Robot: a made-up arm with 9 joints.
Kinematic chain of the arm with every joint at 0, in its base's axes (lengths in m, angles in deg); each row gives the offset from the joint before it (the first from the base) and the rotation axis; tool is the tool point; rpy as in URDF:
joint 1: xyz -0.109 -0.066 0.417 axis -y
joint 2: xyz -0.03 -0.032 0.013 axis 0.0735 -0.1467 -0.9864
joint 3: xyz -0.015 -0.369 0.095 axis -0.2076 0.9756 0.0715
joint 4: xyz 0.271 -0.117 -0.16 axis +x
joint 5: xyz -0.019 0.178 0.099 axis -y
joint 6: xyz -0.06 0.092 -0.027 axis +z
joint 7: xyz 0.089 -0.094 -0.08 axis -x
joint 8: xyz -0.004 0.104 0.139 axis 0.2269 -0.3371 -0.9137
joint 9: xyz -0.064 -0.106 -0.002 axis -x
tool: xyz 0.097 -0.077 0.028 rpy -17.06 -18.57 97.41
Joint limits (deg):
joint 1: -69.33..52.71
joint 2: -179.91..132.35
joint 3: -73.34..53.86
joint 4: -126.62..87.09
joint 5: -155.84..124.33
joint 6: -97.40..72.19
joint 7: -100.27..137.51
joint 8: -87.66..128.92
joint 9: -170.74..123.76
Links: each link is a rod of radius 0.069 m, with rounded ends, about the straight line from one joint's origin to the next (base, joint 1, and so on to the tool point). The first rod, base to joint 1, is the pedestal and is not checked.
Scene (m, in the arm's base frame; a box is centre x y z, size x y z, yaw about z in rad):
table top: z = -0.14
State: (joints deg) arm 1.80 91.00 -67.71 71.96 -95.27 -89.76 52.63 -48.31 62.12
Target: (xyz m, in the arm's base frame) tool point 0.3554 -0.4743 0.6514
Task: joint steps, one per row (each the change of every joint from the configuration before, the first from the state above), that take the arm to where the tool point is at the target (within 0.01 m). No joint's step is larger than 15 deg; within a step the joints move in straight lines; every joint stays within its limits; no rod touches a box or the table.
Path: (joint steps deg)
1: -0.52 -13.29 1.67 0.02 0.08 0.64 -2.29 0.63 -0.58
2: -0.52 -13.29 1.66 0.02 0.07 0.63 -2.28 0.63 -0.59
3: -0.52 -13.30 1.67 0.02 0.08 0.64 -2.29 0.64 -0.58
4: -0.52 -13.29 1.67 0.02 0.08 0.64 -2.28 0.63 -0.58
5: -0.52 -13.29 1.66 0.02 0.07 0.63 -2.29 0.63 -0.59
6: -0.51 -13.29 1.67 0.02 0.08 0.64 -2.29 0.63 -0.58
7: -0.52 -13.29 1.67 0.02 0.08 0.63 -2.28 0.64 -0.58
8: -0.52 -13.30 1.66 0.03 0.07 0.64 -2.29 0.63 -0.59
9: -0.52 -13.29 1.67 0.02 0.08 0.64 -2.28 0.63 -0.58

